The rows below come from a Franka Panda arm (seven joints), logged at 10 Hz.
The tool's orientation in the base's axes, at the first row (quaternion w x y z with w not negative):
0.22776 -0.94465 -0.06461 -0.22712
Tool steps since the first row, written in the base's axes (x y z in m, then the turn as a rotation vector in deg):
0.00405 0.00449 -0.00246 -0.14 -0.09 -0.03
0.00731 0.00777 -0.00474 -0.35 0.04 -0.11
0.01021 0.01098 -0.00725 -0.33 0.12 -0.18
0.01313 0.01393 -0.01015 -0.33 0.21 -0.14
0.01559 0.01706 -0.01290 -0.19 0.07 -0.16
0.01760 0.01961 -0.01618 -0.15 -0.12 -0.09
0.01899 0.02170 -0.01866 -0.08 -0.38 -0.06
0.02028 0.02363 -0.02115 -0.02 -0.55 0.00
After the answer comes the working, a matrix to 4 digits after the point.
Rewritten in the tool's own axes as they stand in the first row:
0.00255 -0.00209 0.00563 -0.14 0.06 -0.07
0.00447 -0.00335 0.01025 -0.36 -0.07 -0.03
0.00595 -0.00454 0.01488 -0.37 -0.11 0.07
0.00727 -0.00534 0.01970 -0.35 -0.20 0.08
0.00825 -0.00646 0.02430 -0.24 -0.04 0.08
0.00858 -0.00695 0.02888 -0.18 0.11 -0.04
0.00872 -0.00750 0.03236 -0.11 0.34 -0.16
0.00876 -0.00793 0.03574 -0.03 0.48 -0.26

The tool's axes in the first row as the columns of a matrix, in the base's axes (rounded; the answer above uses it unrounded):
0.8885 0.2255 0.3997
0.0186 -0.8879 0.4597
0.4585 -0.4010 -0.7931

